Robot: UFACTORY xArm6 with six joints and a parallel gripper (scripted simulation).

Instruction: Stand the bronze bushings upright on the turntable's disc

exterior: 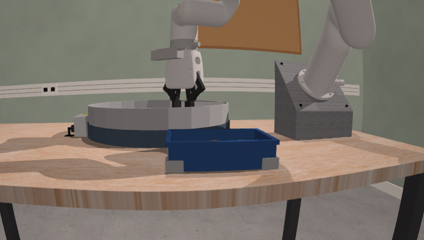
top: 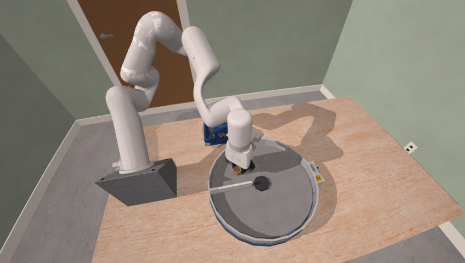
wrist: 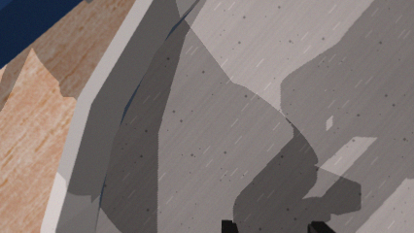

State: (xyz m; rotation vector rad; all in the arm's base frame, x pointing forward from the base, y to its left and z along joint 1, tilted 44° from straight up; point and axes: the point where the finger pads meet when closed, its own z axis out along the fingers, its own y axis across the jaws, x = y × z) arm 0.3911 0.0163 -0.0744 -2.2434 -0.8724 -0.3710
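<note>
Now: the blue crate 270 mm to the left of my hand, 60 mm below it and 30 mm behind it. The rest, counted from my hand: turntable disc: 80 mm to the right, 70 mm ahead, 30 mm below.
</note>
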